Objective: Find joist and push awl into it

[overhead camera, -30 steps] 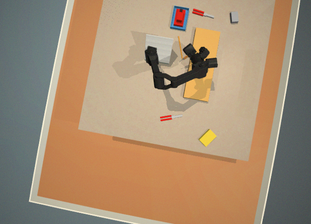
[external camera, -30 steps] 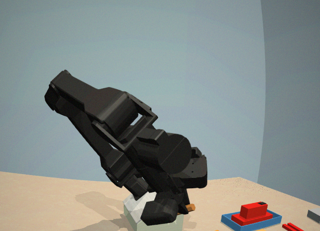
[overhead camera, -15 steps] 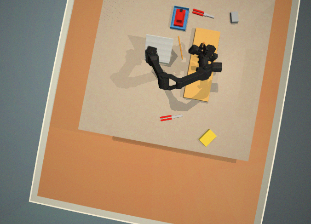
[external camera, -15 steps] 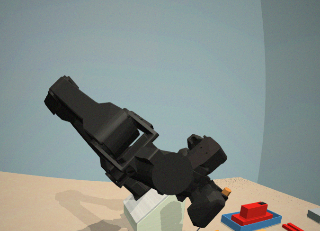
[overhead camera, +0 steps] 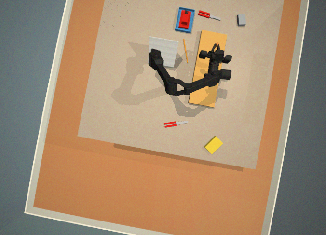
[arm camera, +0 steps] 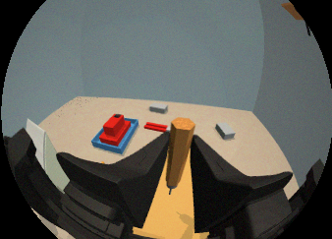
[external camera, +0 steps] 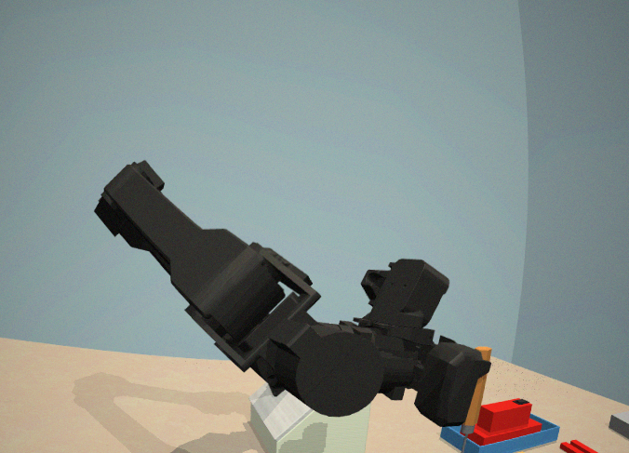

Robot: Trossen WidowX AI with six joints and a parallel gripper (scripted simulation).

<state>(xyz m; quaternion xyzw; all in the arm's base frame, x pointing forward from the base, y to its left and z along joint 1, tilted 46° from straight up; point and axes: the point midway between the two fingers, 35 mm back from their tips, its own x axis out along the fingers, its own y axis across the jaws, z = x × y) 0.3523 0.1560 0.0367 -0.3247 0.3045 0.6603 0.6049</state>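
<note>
The awl is 6 cm below my gripper tip. Round my gripper tip: blue tray 22 cm behind, 20 cm to the left, 19 cm below; then red stud finder 23 cm behind, 22 cm to the left, 15 cm below; then thin orange stick 20 cm below, 17 cm behind, 1 cm to the right.
</note>
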